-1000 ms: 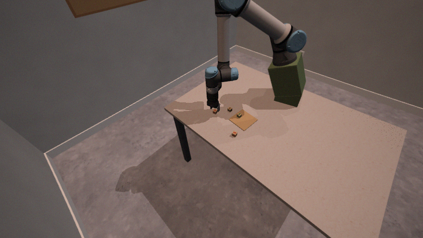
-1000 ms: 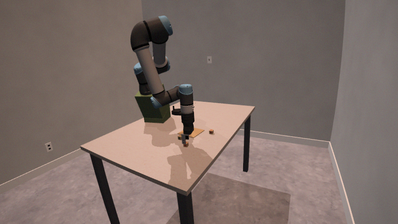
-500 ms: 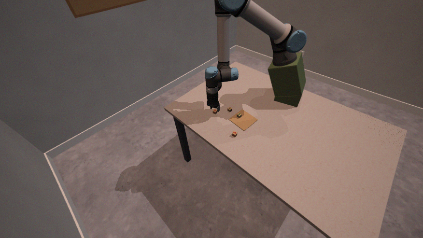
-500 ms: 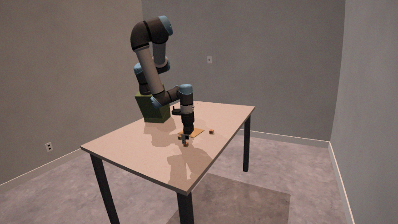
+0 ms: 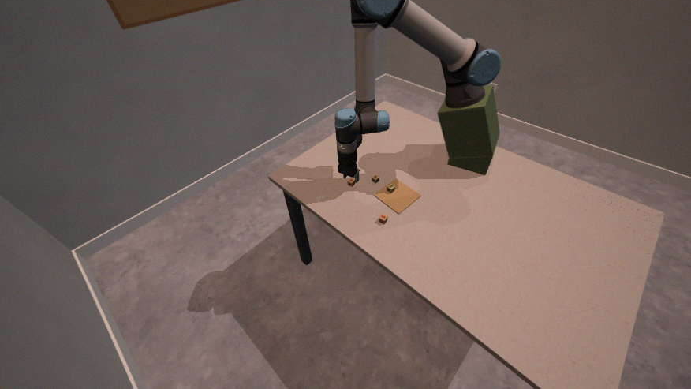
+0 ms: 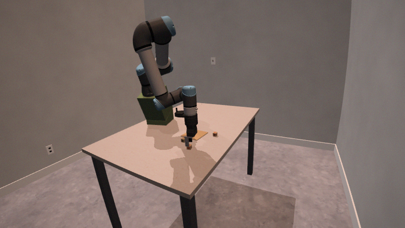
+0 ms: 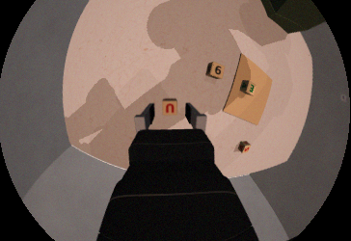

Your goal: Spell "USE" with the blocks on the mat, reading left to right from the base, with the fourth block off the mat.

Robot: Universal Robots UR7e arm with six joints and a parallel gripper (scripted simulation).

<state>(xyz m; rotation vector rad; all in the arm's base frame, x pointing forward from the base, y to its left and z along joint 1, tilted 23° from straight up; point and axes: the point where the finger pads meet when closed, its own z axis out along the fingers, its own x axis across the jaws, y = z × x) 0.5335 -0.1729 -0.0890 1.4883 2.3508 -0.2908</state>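
Now: the mat 110 mm behind my hand, 170 mm to the left of it and 50 mm below it.
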